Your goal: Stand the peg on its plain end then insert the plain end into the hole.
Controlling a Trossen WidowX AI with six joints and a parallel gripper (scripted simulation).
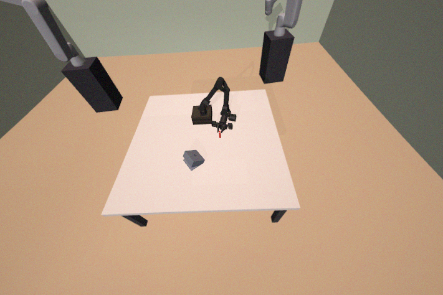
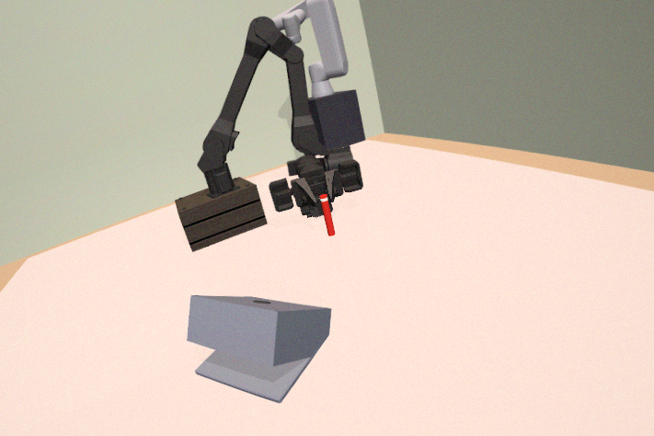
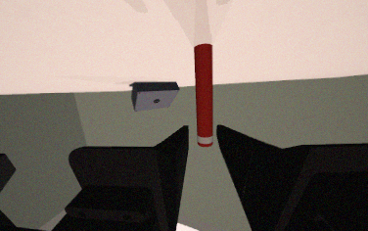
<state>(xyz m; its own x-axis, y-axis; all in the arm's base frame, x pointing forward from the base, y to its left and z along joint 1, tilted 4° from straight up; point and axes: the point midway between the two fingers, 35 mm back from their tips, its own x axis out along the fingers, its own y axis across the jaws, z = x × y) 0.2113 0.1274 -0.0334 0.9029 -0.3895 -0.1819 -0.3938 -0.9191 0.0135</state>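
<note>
Right now the red peg is 1 cm below my gripper tip. Round my gripper tip: flat grey base plate 24 cm to the right, 21 cm ahead, 7 cm below; then grey sloped panel 23 cm to the right, 20 cm ahead, 3 cm below.
</note>
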